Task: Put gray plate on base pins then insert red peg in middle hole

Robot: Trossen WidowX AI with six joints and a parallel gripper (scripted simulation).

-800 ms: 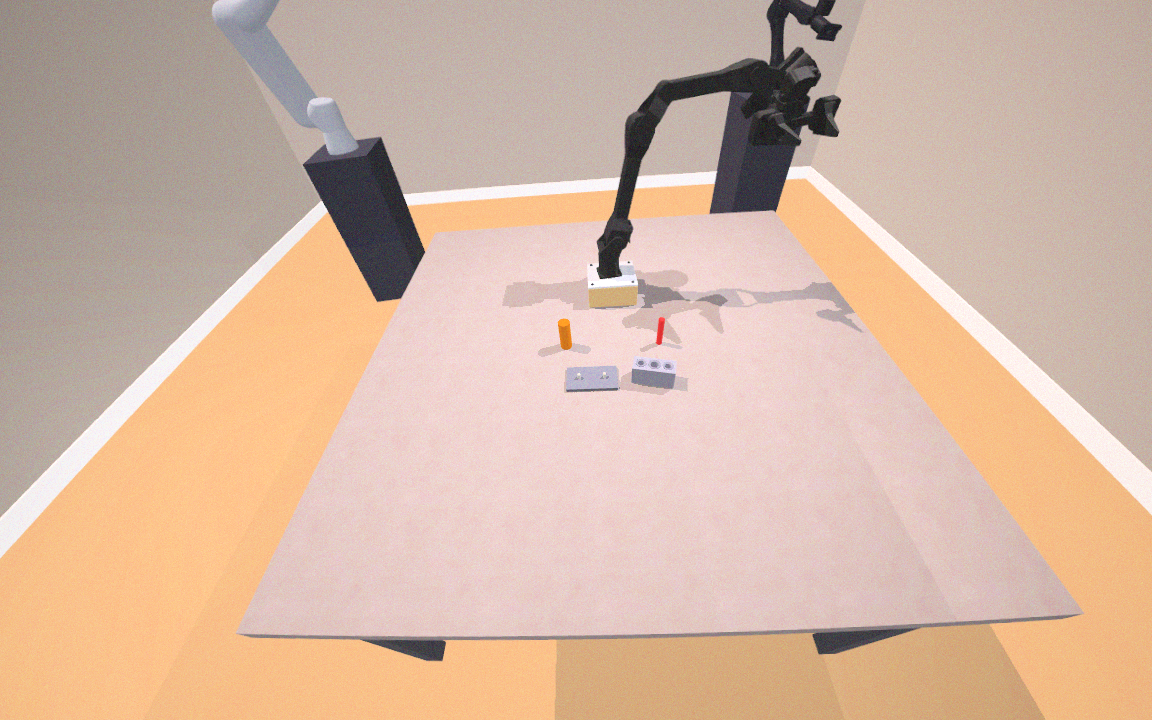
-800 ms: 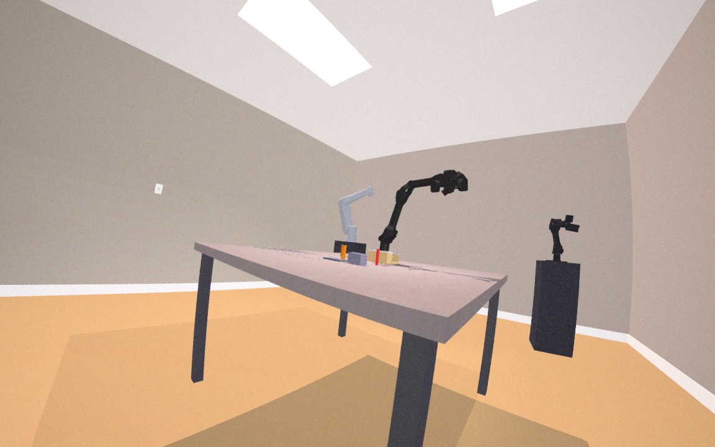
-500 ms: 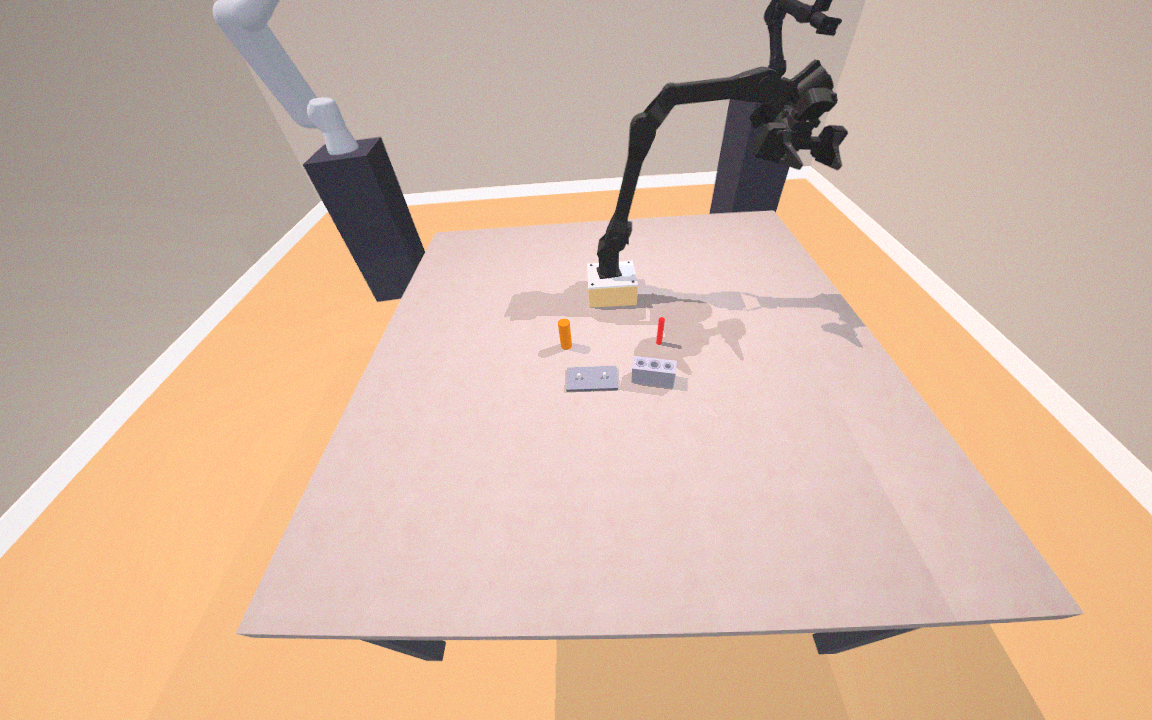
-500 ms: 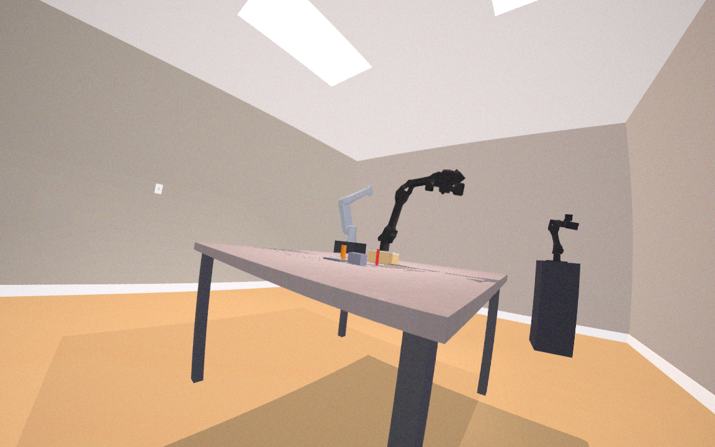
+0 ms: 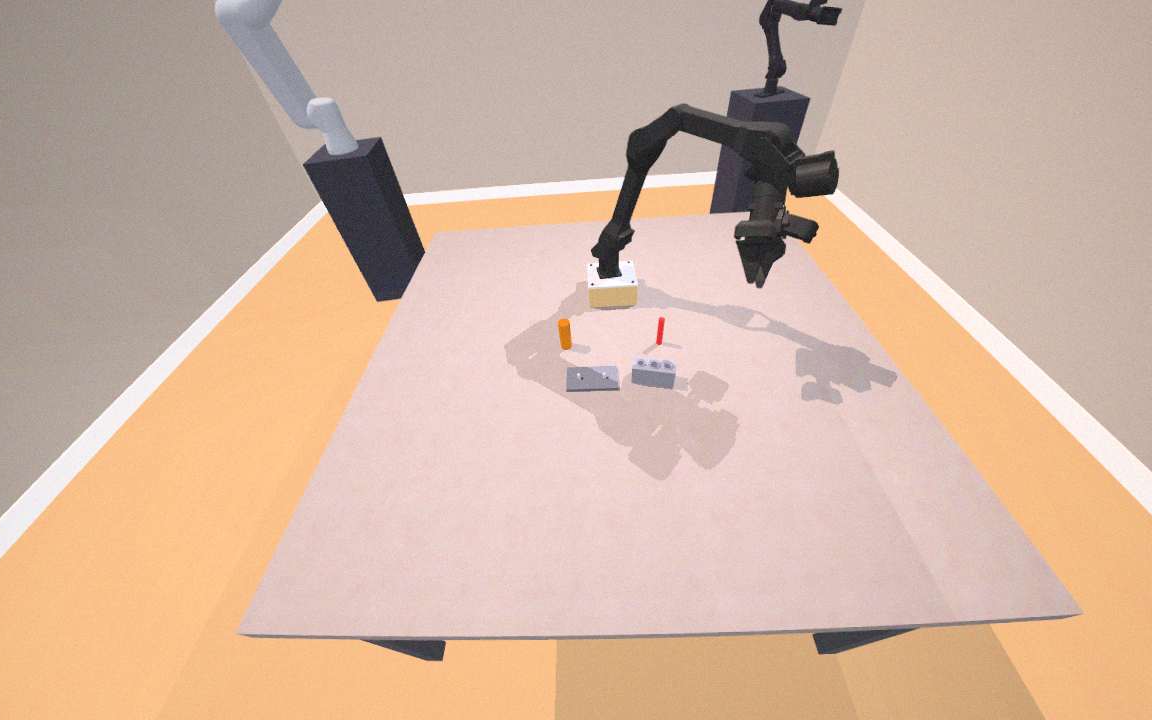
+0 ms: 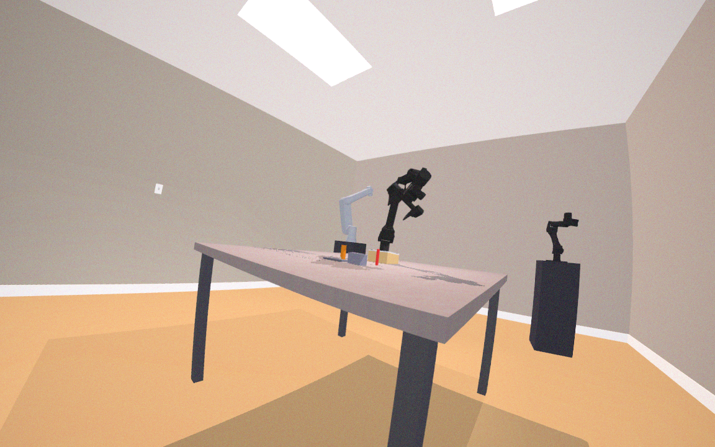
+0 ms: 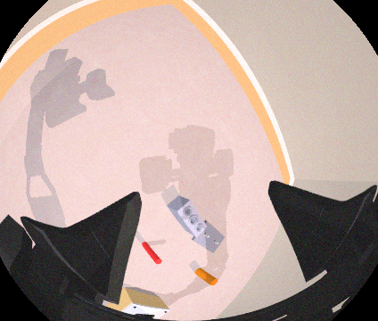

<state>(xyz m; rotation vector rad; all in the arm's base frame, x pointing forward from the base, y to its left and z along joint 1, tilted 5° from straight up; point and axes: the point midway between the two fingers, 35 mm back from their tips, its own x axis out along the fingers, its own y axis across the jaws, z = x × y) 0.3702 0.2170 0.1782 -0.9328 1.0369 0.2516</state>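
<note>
The gray plate is 10 mm behind my gripper tip, 180 mm to the right of it and 210 mm below it. The rest, counted from my gripper tip: orange cylinder: 170 mm behind, 360 mm to the right, 200 mm below; red peg: 130 mm behind, 130 mm to the right, 200 mm below; base: 40 mm behind, 320 mm to the right, 240 mm below.
</note>
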